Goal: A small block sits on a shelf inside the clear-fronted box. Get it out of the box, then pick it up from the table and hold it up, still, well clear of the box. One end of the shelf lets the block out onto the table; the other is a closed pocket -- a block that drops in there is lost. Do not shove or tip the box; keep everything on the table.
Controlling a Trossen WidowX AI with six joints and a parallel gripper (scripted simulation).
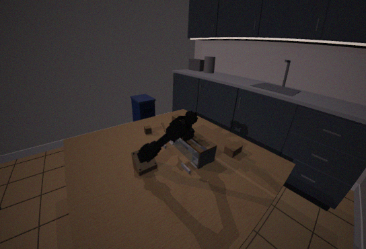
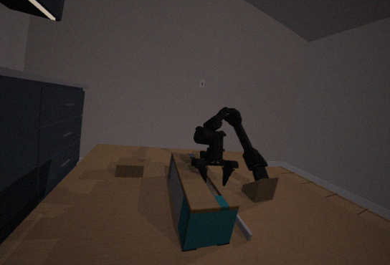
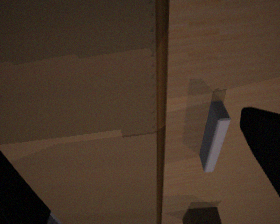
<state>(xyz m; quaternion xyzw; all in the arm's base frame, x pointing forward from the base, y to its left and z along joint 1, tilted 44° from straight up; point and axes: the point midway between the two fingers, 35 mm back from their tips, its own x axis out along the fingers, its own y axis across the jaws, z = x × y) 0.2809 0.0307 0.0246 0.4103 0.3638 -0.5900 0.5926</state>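
The long box is 40 mm to the right of my gripper tip, 30 mm ahead of it and 20 mm below it. The rest, counted from my gripper tip: blue block (60 mm ahead, 20 mm to the left).
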